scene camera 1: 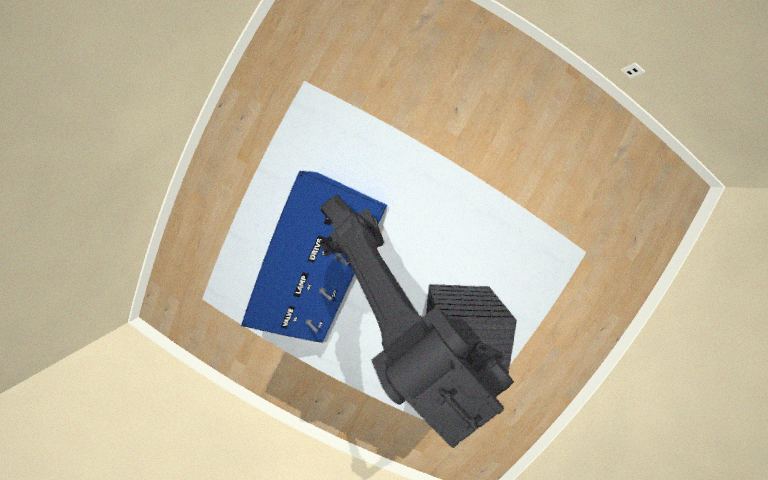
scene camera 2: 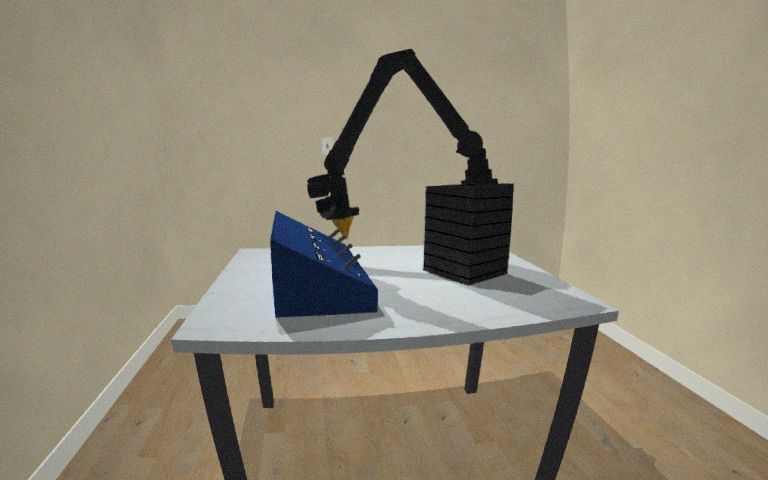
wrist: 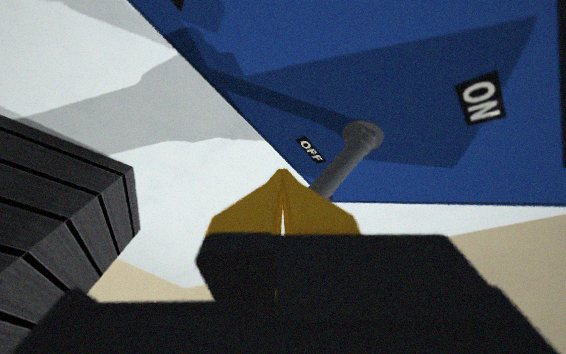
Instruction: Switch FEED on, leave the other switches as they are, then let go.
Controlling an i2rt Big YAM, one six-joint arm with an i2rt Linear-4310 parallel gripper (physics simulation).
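Places are measured from the arm's base along level axes (x ahead, y left, z up), in metres.
Where they show: gripper, between the fingertips: (scene camera 2: 346, 238) (wrist: 282, 176); arm's base, origin of its link: (scene camera 1: 478, 365) (scene camera 2: 479, 184).
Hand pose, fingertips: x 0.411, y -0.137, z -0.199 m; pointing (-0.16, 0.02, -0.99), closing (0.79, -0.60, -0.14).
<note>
Things, the pixels of their top centre, and the offset from my fingertips. "spot": a spot on its surface instead. Level surfaces: height alone.
- Labels VALVE, a spot on its surface: (scene camera 1: 287, 317) spot: 0.092 m ahead, 0.364 m left, 0.034 m up
- LAMP, a spot on its surface: (scene camera 1: 301, 284) spot: 0.101 m ahead, 0.242 m left, 0.032 m up
- DRIVE, a spot on its surface: (scene camera 1: 315, 249) spot: 0.112 m ahead, 0.126 m left, 0.033 m up
- end lever, centre of its top: (wrist: 339, 195) (scene camera 2: 334, 228) 0.039 m ahead, 0.002 m right, 0.036 m up
- LAMP lever, centre of its top: (scene camera 1: 325, 297) 0.020 m ahead, 0.238 m left, 0.036 m up
- VALVE lever, centre of its top: (scene camera 1: 311, 329) 0.010 m ahead, 0.357 m left, 0.036 m up
- DRIVE lever, centre of its top: (scene camera 1: 341, 261) 0.029 m ahead, 0.118 m left, 0.036 m up
- white table, height of its surface: 0.096 m down
A blue sloped panel (scene camera 1: 277, 254) (scene camera 2: 322, 288) (wrist: 425, 185) carries a row of switch levers. Labels VALVE (scene camera 1: 287, 317), LAMP (scene camera 1: 301, 284) and DRIVE (scene camera 1: 315, 249) show; the FEED label is hidden under the arm in scene camera 1. The end lever (wrist: 345, 162) (scene camera 2: 334, 232), beyond DRIVE, leans to its OFF mark (wrist: 311, 150), away from its ON mark (wrist: 481, 98). My gripper (wrist: 282, 176) (scene camera 2: 346, 235) is shut and empty, its yellow fingertips close beside this lever's free end. The fingers partly cover that end in the wrist view; contact cannot be told.
The LAMP lever (scene camera 1: 326, 293) and VALVE lever (scene camera 1: 312, 326) stand farther along the panel; the DRIVE lever (scene camera 1: 341, 258) is close to the arm. The black ribbed pedestal (scene camera 1: 472, 316) (scene camera 2: 468, 232) (wrist: 60, 200) under the arm's base stands on the white table (scene camera 1: 509, 249) (scene camera 2: 509, 305).
</note>
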